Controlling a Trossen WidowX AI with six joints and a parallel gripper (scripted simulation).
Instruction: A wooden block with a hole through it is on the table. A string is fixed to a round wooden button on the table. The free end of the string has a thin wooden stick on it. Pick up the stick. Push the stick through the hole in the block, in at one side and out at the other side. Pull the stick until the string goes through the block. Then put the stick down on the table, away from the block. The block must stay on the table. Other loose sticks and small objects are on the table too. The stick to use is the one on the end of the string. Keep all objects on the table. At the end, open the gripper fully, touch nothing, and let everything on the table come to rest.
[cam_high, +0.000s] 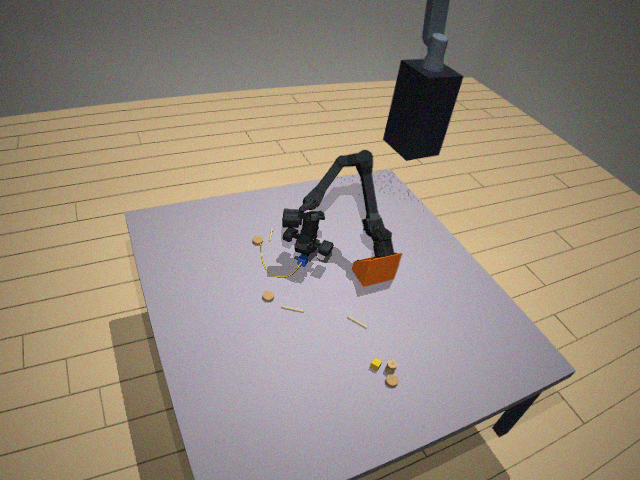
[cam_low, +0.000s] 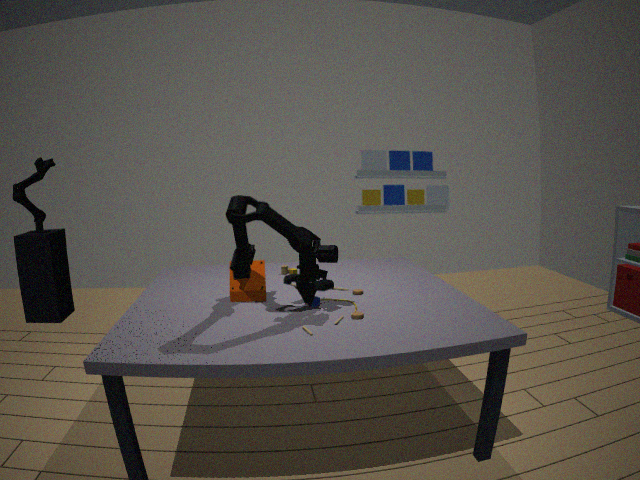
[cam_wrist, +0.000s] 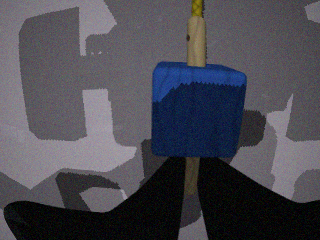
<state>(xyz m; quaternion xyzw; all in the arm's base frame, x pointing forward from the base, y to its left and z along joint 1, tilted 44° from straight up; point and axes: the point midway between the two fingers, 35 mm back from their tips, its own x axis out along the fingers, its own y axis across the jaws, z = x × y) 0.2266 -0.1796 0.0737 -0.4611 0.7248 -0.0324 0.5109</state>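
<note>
My gripper tip is now 20 mm short of the blue cube, 20 mm to the right of it and 10 mm below it. Also, from my gripper tip: wooden block: 30 mm behind, 560 mm to the left, 10 mm above; yellow cube: 10 mm ahead, 530 mm to the left, 10 mm above; thin wooden stick: 30 mm ahead, 20 mm to the left, 10 mm above.
</note>
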